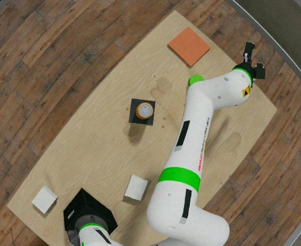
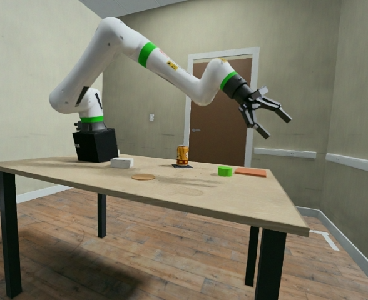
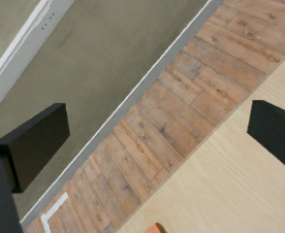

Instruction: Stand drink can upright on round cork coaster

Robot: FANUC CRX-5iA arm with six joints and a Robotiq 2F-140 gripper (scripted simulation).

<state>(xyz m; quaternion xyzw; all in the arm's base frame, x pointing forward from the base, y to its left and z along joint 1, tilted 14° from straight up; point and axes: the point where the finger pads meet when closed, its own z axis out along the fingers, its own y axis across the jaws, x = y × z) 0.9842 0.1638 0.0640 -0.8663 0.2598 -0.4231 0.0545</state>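
Right now my hand is 49 cm past the drink can, 10 cm to the right of it and 17 cm above it. Round my hand: orange pad (12 cm behind, 22 cm to the left, 23 cm below); then black square coaster (49 cm behind, 11 cm to the left, 23 cm below).
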